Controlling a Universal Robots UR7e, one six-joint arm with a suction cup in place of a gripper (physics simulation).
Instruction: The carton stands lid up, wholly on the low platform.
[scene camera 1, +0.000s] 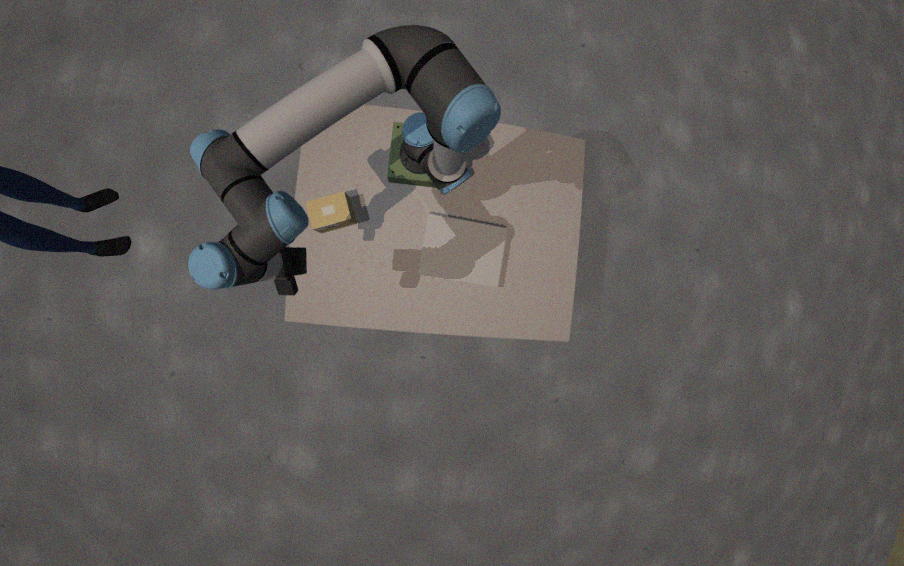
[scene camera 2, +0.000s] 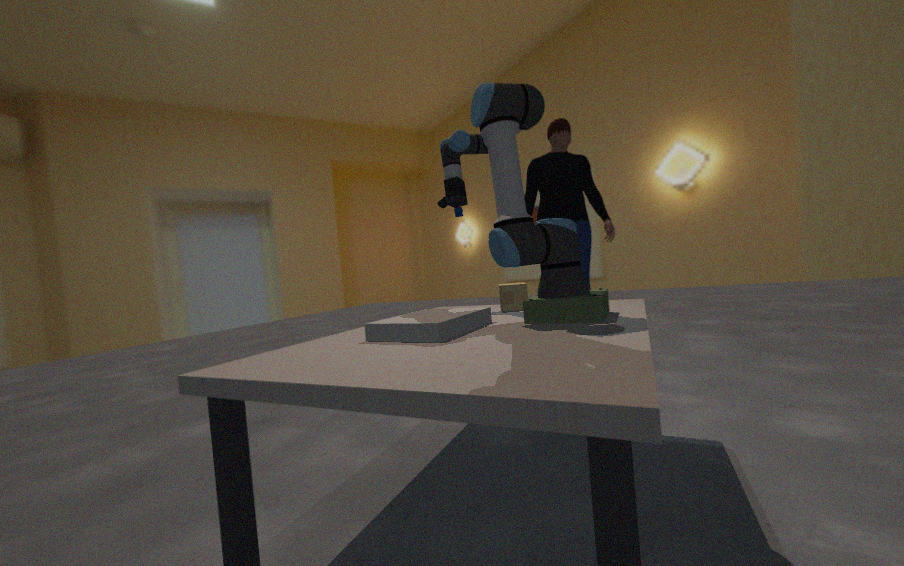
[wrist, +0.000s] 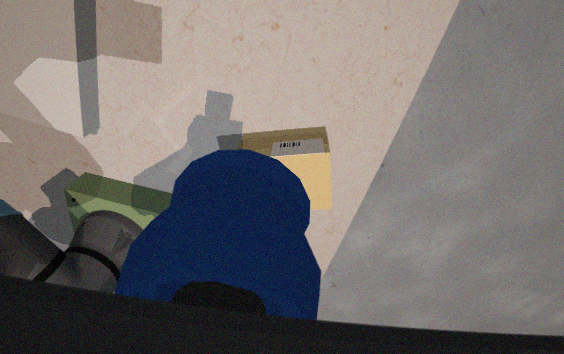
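Pixels of known places: end effector, tool point: (scene camera 2: 459, 215) (wrist: 240, 214); arm's base, origin of the base link: (scene camera 2: 563, 295) (wrist: 117, 238).
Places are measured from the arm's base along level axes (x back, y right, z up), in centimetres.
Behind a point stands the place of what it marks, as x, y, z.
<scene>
The tan carton (scene camera 1: 328, 210) @(-23.4, 32.5, 3.0) (scene camera 2: 513, 297) @(-21.5, 25.5, -2.0) (wrist: 320, 182) @(-25.1, 38.1, 2.9) rests on the table near its left edge in the first scene view, apart from the platform. A face with a small white label is up; a side face has a grey barcode label. I cannot tell which face is the lid. The low grey platform (scene camera 1: 489, 270) @(-43.6, -28.8, -2.2) (scene camera 2: 406, 332) @(-36.1, -34.4, -4.6) (wrist: 89, 107) @(-27.2, -3.3, -4.4) lies flat on the table, partly in the arm's shadow. My gripper (scene camera 2: 458, 212) (wrist: 240, 200), a blue suction cup, is open, high above the table with nothing on it; in the wrist view it hides part of the carton.
The arm's base stands on a green block (scene camera 1: 403, 174) @(-8.0, 5.9, -0.1) (scene camera 2: 567, 310) @(1.9, -10.6, -3.5) (wrist: 115, 192) @(-10.0, -0.4, -3.1) near the carton. The table (scene camera 1: 426, 316) @(-62.9, -4.5, -7.0) (scene camera 2: 413, 373) @(-19.6, -62.4, -7.0) (wrist: 350, 65) @(-41.1, 39.5, -7.0) ends close beside the carton. A person (scene camera 2: 561, 183) stands behind the table in the second scene view.
</scene>
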